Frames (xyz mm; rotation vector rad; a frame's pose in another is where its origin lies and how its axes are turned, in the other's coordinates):
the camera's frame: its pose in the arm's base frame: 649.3 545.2 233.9 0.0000 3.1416 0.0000
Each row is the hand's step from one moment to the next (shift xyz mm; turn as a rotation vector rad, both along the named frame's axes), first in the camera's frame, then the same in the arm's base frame.
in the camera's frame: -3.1 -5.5 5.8 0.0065 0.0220 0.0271
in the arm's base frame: 3.1 -5.5 -5.8 -0.0065 0.0220 -0.0271
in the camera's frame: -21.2 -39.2 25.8 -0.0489 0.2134 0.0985
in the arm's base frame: 21.2 -39.2 -25.8 0.0489 0.2134 -0.0985
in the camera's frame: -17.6 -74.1 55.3 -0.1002 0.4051 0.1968
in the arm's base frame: 17.6 -74.1 -55.3 0.1002 0.4051 -0.1968
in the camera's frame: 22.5 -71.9 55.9 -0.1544 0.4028 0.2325
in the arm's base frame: -22.5 -71.9 -55.9 0.1544 0.4028 -0.2325
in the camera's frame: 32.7 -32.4 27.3 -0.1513 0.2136 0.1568
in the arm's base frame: -32.7 -32.4 -27.3 0.1513 0.2136 -0.1568
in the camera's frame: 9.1 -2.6 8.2 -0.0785 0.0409 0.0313
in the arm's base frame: -9.1 -2.6 -8.2 0.0785 0.0409 -0.0313
